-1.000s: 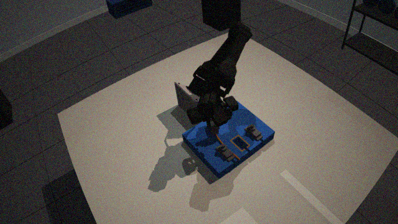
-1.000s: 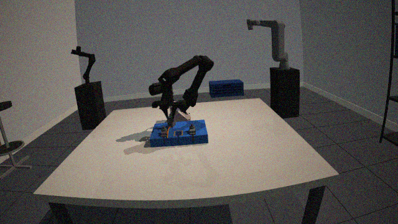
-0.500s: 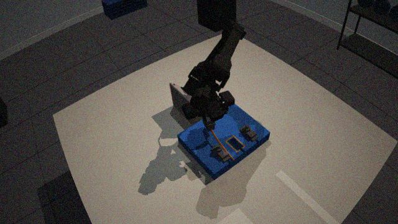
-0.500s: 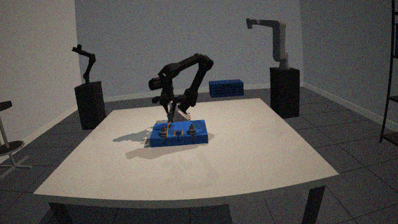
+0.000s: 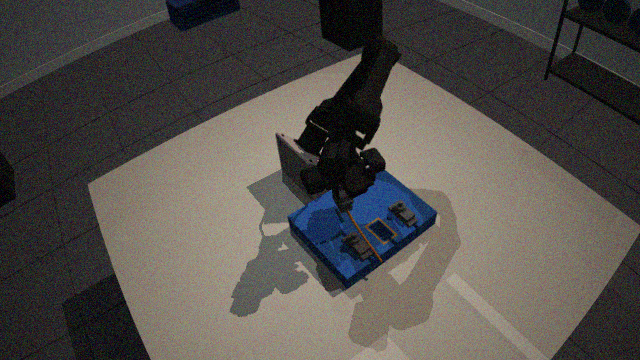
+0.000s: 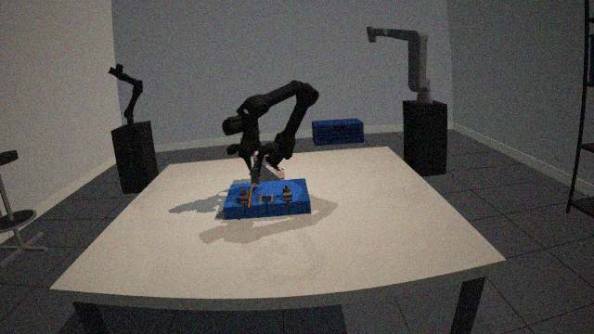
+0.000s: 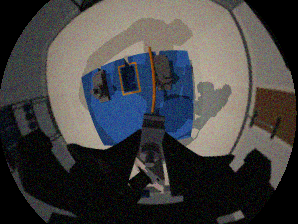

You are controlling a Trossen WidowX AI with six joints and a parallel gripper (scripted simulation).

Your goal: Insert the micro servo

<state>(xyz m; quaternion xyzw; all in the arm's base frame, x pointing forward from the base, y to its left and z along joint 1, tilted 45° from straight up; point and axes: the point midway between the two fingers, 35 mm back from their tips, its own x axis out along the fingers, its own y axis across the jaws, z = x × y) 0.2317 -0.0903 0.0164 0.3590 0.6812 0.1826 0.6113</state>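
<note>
The blue deck lies 10 mm behind my gripper tip, 40 mm to the left of it and 100 mm below it.
</note>
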